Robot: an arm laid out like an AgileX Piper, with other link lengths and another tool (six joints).
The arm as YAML. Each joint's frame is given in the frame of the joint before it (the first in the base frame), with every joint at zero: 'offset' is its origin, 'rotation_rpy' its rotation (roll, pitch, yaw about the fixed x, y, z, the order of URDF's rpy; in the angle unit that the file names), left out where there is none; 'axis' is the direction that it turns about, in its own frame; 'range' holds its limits. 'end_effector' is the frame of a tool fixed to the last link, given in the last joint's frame.
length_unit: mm
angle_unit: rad
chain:
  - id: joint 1
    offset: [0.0, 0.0, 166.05]
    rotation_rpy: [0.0, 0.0, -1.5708]
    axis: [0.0, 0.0, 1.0]
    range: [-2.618, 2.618]
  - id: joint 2
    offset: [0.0, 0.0, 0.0]
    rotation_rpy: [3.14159, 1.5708, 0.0]
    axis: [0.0, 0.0, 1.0]
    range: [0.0, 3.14]
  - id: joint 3
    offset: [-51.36, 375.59, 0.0]
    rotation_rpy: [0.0, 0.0, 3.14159]
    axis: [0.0, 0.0, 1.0]
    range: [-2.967, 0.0]
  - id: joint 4
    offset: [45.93, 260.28, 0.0]
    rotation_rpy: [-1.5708, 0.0, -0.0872]
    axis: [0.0, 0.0, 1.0]
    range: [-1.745, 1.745]
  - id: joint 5
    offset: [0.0, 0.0, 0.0]
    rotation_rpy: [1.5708, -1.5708, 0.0]
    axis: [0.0, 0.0, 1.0]
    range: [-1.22, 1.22]
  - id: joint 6
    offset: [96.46, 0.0, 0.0]
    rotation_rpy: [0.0, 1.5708, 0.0]
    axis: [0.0, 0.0, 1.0]
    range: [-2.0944, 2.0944]
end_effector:
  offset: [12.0, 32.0, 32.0]
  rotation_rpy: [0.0, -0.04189, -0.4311]
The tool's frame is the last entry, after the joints.
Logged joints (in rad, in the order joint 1, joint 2, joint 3, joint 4, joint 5, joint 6), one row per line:
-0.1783 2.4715 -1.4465 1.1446 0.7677 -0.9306
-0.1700 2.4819 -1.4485 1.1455 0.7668 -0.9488
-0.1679 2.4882 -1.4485 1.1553 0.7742 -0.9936
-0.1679 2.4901 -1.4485 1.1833 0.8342 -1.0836
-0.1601 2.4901 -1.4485 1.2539 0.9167 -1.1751
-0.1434 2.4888 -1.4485 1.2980 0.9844 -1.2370
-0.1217 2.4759 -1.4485 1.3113 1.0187 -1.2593
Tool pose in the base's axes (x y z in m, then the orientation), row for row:
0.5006 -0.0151 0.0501 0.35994 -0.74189 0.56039 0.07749
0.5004 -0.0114 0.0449 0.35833 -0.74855 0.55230 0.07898
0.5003 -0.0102 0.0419 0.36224 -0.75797 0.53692 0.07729
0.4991 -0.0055 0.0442 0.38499 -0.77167 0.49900 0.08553
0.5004 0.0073 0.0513 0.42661 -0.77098 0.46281 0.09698
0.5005 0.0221 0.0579 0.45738 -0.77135 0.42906 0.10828
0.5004 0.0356 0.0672 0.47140 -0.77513 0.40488 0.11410
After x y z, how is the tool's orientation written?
As a quaternion, w x y z.
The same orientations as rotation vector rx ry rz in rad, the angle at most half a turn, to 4 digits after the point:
-1.9126 1.4447 0.1998
-1.9312 1.4249 0.2038
-1.9519 1.3827 0.1990
-1.9659 1.2712 0.2179
-1.9266 1.1565 0.2423
-1.9009 1.0574 0.2668
-1.8983 0.9916 0.2794

